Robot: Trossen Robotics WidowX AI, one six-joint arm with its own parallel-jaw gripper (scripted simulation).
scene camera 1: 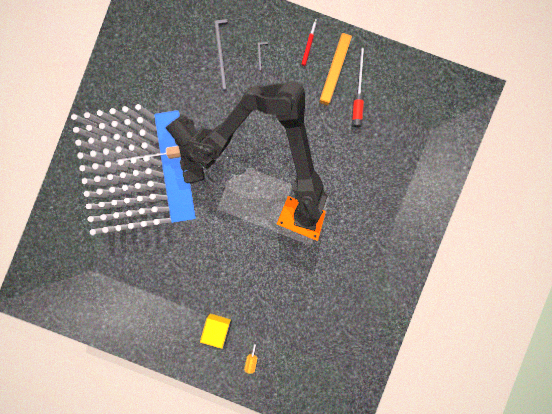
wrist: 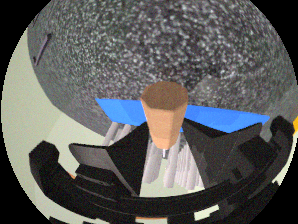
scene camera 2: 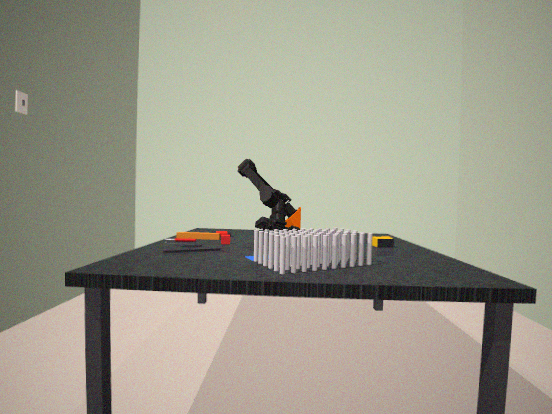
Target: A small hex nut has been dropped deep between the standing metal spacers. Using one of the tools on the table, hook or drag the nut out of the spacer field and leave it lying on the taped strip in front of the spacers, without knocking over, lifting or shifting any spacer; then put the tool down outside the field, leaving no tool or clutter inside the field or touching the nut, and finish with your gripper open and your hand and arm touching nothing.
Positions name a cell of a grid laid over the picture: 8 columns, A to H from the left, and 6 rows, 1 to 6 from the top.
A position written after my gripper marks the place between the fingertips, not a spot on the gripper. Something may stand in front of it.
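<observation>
Scene camera 1 gives me an orange bar (scene camera 1: E1) and a blue taped strip (scene camera 1: C3). In the wrist view I see my gripper (wrist: E4) and the blue taped strip (wrist: G4), while the orange bar is out of frame in the wrist view.
</observation>
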